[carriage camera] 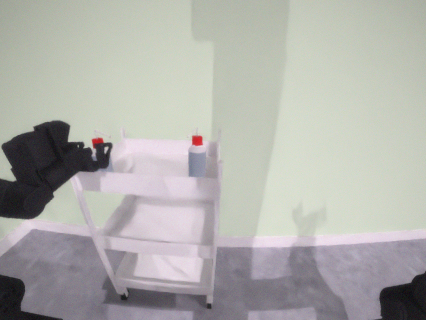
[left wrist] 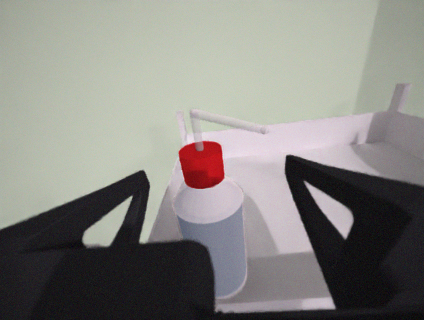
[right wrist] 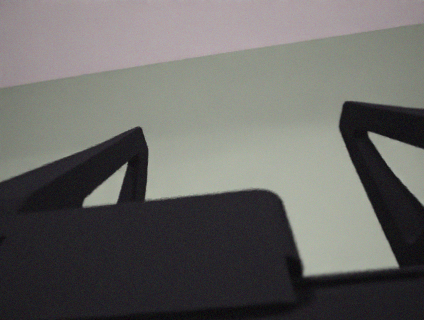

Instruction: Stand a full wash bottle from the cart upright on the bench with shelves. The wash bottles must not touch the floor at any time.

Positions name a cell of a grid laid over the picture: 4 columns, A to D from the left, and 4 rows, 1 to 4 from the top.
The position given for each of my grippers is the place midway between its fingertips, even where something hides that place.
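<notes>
My left gripper (carriage camera: A2) (left wrist: C3) is visible to me from the carriage camera and from the left wrist view too. I can also see my right gripper (right wrist: C2), and there is a white three-shelf cart (left wrist: C4) as well.
</notes>
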